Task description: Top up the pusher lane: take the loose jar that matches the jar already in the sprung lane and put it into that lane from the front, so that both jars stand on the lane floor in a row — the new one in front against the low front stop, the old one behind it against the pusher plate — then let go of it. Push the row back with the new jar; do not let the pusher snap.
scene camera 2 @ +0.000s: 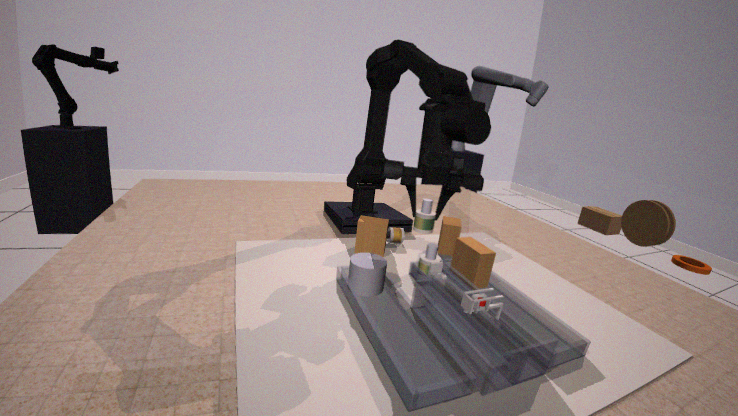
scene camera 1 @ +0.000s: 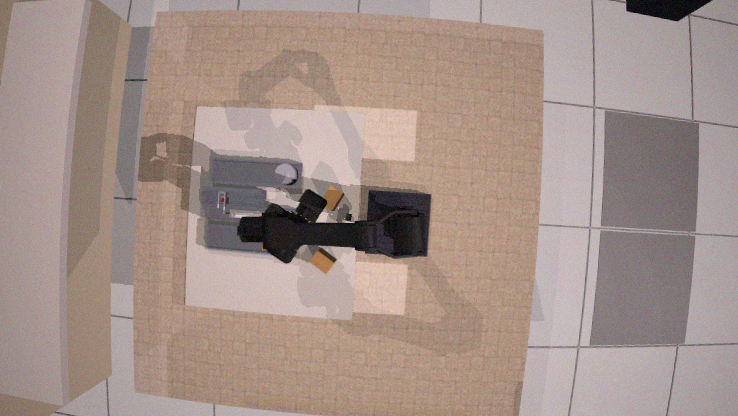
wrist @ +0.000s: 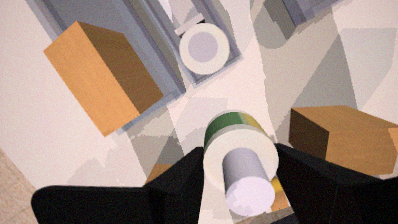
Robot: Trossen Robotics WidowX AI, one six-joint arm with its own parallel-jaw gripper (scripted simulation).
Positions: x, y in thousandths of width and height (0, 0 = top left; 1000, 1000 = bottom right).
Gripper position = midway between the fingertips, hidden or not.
Observation:
I see my gripper (scene camera 2: 575, 525), a brown box (scene camera 2: 643, 626), a grey cylinder (scene camera 2: 498, 653) and a grey lane (scene camera 2: 677, 857).
The brown box also shows in the wrist view (wrist: 250, 297). My gripper is seen too in scene camera 1 (scene camera 1: 413, 540) and in the wrist view (wrist: 597, 681). The grey lane is seen too in scene camera 1 (scene camera 1: 326, 477).

